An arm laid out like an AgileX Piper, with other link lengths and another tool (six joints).
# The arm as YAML. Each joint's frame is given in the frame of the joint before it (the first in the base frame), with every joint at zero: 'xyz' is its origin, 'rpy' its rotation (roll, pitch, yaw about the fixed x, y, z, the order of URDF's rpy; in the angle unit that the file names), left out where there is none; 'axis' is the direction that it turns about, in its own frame. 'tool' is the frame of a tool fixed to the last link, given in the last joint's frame.
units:
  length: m
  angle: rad
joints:
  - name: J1
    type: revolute
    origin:
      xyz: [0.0, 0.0, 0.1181]
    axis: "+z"
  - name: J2
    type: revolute
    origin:
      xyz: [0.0, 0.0, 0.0]
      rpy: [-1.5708, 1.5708, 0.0]
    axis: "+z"
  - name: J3
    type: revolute
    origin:
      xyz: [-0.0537, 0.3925, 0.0]
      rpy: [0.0, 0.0, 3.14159]
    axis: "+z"
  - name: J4
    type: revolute
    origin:
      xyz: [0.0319, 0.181, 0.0]
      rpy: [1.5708, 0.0, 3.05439]
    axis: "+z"
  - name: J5
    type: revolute
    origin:
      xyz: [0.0, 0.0, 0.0]
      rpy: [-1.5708, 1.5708, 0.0]
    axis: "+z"
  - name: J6
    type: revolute
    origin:
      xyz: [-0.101, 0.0, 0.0]
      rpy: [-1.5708, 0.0, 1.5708]
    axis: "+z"
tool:
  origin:
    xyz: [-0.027, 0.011, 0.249]
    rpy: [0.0, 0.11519, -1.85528]
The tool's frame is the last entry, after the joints.
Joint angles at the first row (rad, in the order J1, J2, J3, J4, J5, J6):
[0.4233 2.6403 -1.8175 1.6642 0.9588 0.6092]
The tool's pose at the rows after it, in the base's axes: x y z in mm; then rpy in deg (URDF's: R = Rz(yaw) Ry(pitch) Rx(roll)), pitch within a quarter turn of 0, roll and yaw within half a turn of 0:
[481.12, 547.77, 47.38, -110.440, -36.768, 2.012]
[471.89, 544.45, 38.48, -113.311, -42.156, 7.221]
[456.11, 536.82, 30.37, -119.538, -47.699, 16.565]
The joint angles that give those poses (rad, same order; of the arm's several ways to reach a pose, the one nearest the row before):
[0.4221 2.6403 -1.8175 1.6325 0.9613 0.5505]
[0.4214 2.6387 -1.8187 1.5928 0.9632 0.4617]
[0.4213 2.6175 -1.8187 1.5036 0.9632 0.3924]

